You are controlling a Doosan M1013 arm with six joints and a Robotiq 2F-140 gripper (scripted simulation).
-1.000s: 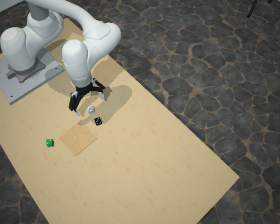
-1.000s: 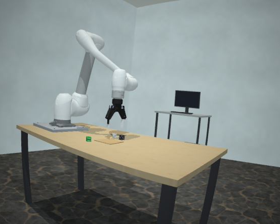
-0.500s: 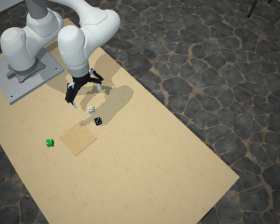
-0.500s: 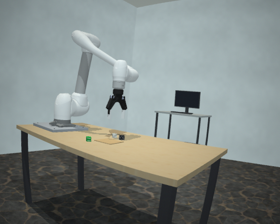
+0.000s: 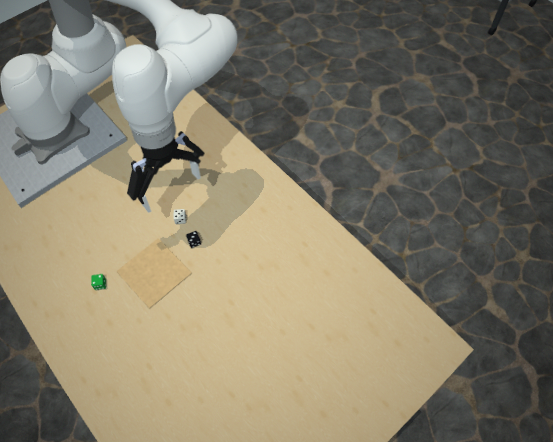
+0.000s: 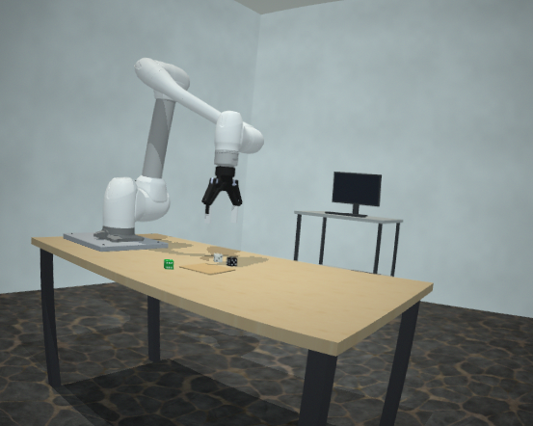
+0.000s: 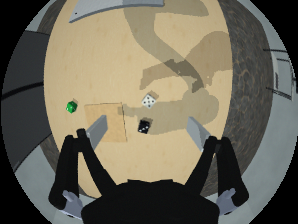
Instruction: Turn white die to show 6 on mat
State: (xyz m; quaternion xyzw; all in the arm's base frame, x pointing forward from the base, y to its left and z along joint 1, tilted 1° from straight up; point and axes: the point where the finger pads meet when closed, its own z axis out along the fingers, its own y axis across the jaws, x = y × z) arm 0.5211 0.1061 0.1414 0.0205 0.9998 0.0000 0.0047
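My hand is 1 cm past the white die, 1 cm to the right of it and 14 cm above it. From my hand the other things lie so: green die (27 cm to the right, 14 cm below); tan mat (7 cm ahead, 14 cm to the right, 16 cm below); black die (7 cm ahead, 1 cm to the right, 14 cm below).
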